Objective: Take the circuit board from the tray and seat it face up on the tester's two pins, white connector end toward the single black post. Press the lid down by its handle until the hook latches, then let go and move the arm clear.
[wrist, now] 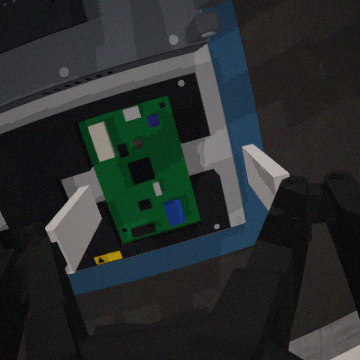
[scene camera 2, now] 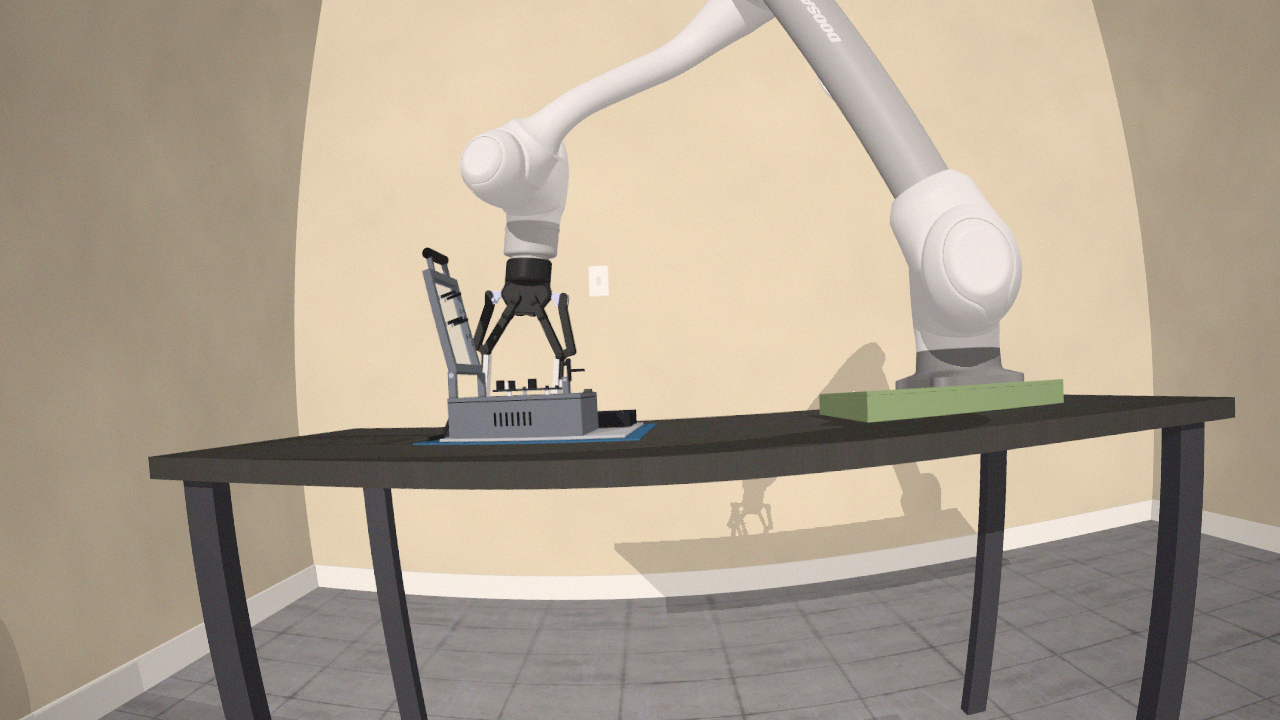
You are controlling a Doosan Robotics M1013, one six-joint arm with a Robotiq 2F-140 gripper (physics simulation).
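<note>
The green circuit board (wrist: 142, 157) lies face up in the black tray (wrist: 207, 195) (scene camera 2: 617, 417), its large white connector at the upper left in the wrist view. My gripper (scene camera 2: 522, 371) (wrist: 168, 183) is open and empty, its pale fingertips apart on either side of the board and above it in the wrist view. In the scene view the fingers are behind the grey tester (scene camera 2: 520, 418) (wrist: 145, 30), which hides the board. The tester's lid (scene camera 2: 438, 313) stands raised at the left, with its black handle (scene camera 2: 435, 257) on top.
The tester and tray stand on a pale plate over a blue mat (scene camera 2: 647, 430) (wrist: 240, 105) on the dark table (scene camera 2: 742, 452). A yellow warning label (wrist: 108, 257) shows at the tray's edge. The arm's base stands behind a long green block (scene camera 2: 957, 402) at the right.
</note>
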